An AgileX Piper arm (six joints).
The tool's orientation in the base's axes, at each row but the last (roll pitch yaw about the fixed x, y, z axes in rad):
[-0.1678 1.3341 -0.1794]
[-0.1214 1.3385 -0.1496]
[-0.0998 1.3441 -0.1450]
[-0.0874 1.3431 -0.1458]
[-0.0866 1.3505 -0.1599]
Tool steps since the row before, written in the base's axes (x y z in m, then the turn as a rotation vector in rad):
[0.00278 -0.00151 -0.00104 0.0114 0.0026 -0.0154]
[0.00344 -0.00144 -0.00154 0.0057 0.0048 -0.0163]
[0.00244 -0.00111 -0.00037 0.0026 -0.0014 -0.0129]
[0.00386 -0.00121 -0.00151 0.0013 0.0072 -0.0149]
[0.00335 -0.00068 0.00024 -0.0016 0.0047 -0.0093]
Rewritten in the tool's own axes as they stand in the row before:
[0.00172 -0.00142 0.00247 0.0175 0.0034 0.0075]
[0.00233 -0.00129 0.00303 0.0170 0.0054 0.0017]
[0.00094 -0.00098 0.00234 0.0132 -0.0010 -0.0003]
[0.00237 -0.00094 0.00348 0.0146 0.0076 -0.0025]
[0.00051 -0.00043 0.00336 0.0086 0.0047 -0.0039]

